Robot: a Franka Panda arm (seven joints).
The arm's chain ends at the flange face. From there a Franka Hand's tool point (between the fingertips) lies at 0.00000 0.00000 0.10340 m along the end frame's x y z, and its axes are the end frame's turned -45 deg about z.
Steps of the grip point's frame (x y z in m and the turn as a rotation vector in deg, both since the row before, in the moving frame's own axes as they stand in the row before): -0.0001, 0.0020, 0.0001, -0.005, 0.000, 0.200; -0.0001, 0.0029, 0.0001, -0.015, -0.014, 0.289; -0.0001, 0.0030, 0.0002, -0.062, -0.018, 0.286; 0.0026, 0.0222, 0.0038, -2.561, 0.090, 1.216; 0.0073, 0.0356, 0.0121, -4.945, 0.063, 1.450
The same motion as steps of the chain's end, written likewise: 0.0013, 0.0015, 0.0001, -0.004, 0.004, 0.200; 0.0020, 0.0021, 0.0001, -0.021, 0.001, 0.289; 0.0020, 0.0021, 0.0002, -0.057, 0.031, 0.286; 0.0142, 0.0107, 0.0039, -1.747, 1.875, 1.216; 0.0240, 0.0137, 0.0125, -3.452, 3.541, 1.450
